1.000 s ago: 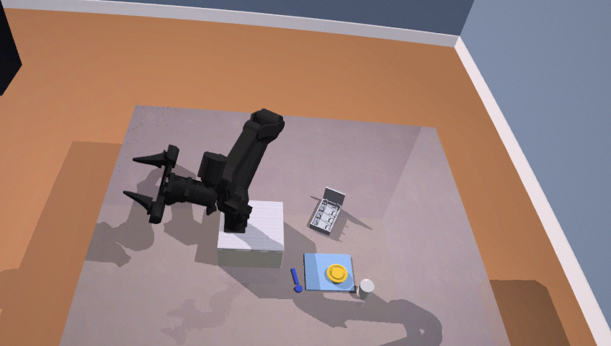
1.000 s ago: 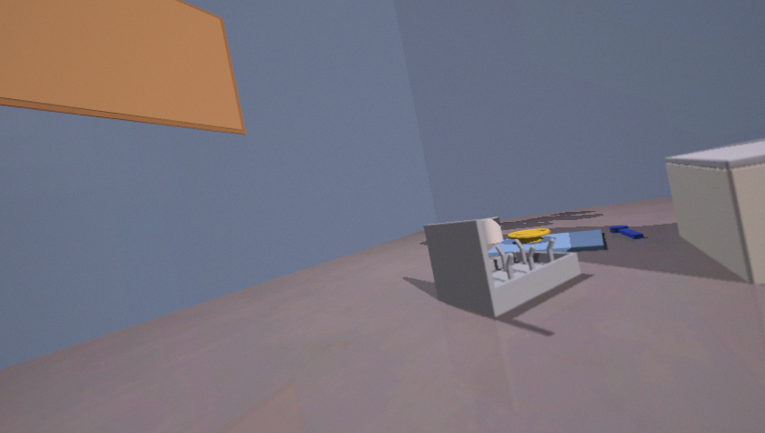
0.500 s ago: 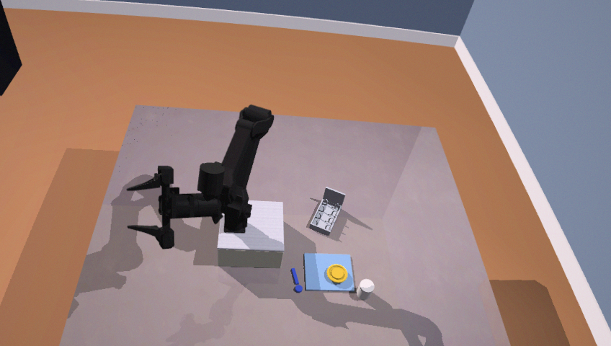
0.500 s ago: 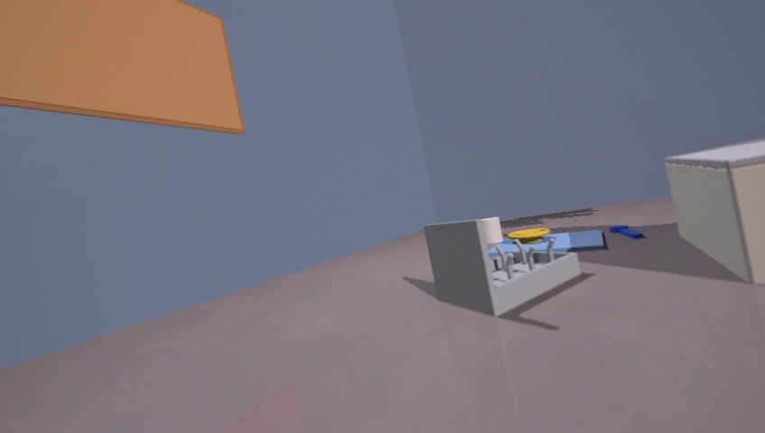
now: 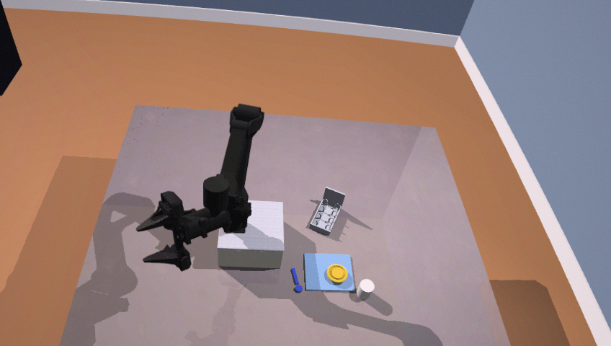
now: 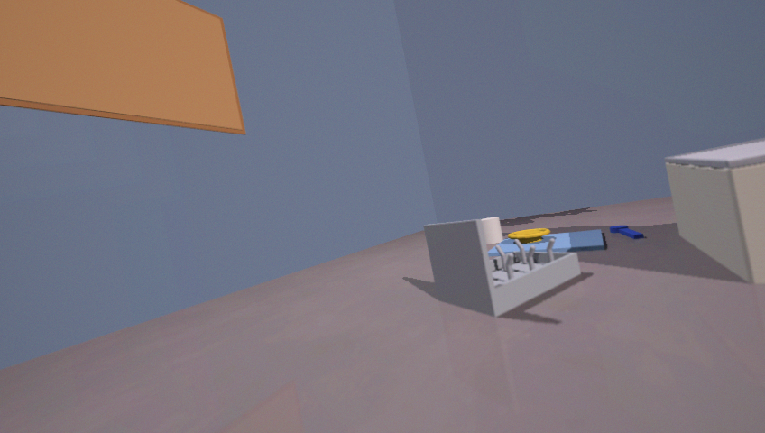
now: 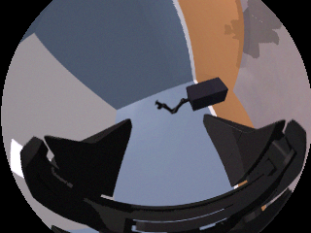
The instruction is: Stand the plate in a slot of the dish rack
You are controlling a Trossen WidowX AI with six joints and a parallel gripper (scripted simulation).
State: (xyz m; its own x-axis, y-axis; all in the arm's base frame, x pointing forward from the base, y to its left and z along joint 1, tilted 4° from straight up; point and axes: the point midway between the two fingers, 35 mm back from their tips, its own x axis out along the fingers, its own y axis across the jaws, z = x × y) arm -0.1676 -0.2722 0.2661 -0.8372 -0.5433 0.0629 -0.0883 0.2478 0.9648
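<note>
Right now my gripper tip is 520 mm short of the yellow plate, 160 mm to the right of it and 360 mm above it. From my gripper tip the other things lie so: blue spoon 390 mm ahead, 130 mm to the left, 380 mm below; then white cup 600 mm ahead, 100 mm to the left, 360 mm below; then light blue mat 500 mm ahead, 170 mm to the left, 380 mm below.
</note>
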